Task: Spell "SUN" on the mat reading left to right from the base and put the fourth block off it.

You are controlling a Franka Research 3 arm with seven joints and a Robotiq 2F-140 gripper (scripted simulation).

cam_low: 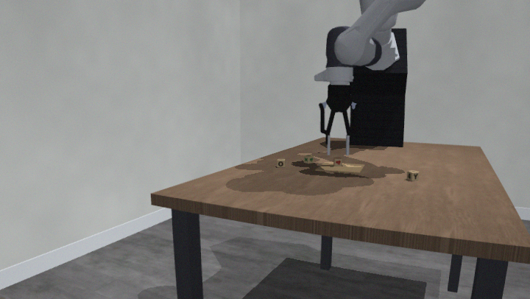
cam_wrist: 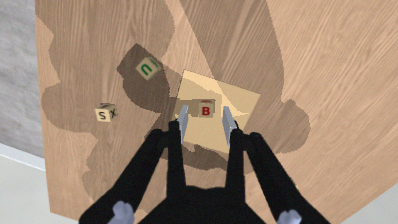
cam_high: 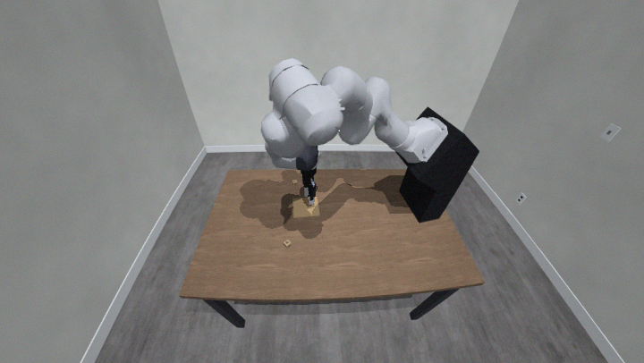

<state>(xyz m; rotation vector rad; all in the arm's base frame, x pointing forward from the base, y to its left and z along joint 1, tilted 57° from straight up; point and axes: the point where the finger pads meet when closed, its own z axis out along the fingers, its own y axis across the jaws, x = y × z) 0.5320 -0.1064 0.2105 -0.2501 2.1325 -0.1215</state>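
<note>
Right now the tan mat is 70 mm below my hand, 20 mm to the left of it and 20 mm ahead of it. From my hand the other things lie so: S block: 180 mm to the right, 60 mm below, 60 mm ahead; then U block: 110 mm to the right, 60 mm below, 40 mm behind.
</note>
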